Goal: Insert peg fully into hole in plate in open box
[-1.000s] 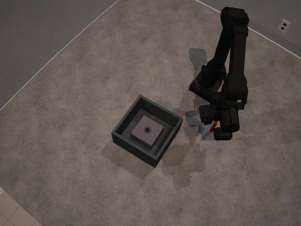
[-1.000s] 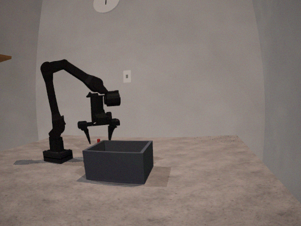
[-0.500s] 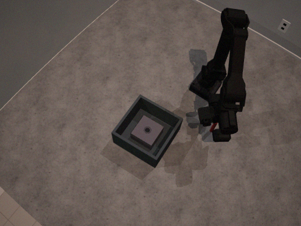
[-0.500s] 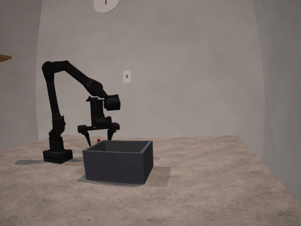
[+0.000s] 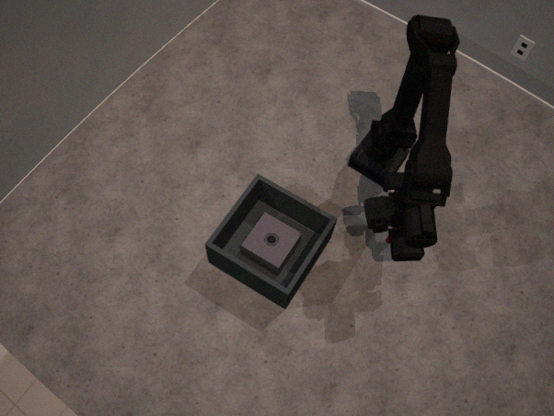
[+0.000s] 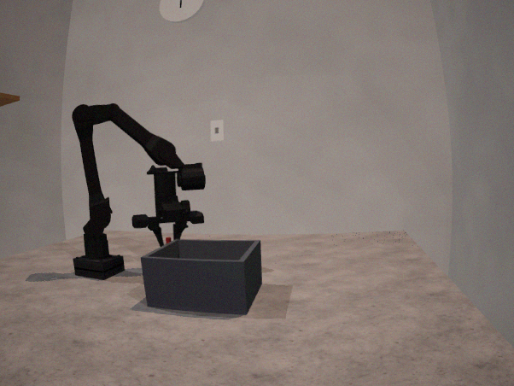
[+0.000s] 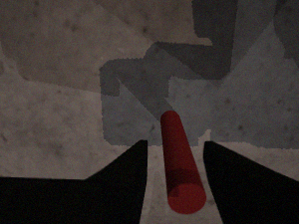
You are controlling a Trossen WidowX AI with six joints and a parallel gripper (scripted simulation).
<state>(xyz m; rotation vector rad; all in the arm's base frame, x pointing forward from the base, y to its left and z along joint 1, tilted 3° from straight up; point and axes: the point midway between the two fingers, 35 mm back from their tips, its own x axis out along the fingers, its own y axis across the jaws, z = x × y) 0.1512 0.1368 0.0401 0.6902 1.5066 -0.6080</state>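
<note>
My hand is 19 cm short of the plate, 18 cm to the left of it and 3 cm above it. From my hand the other things lie so: dark grey box (19 cm ahead, 18 cm to the right, 5 cm below); then red peg (4 cm below).
</note>
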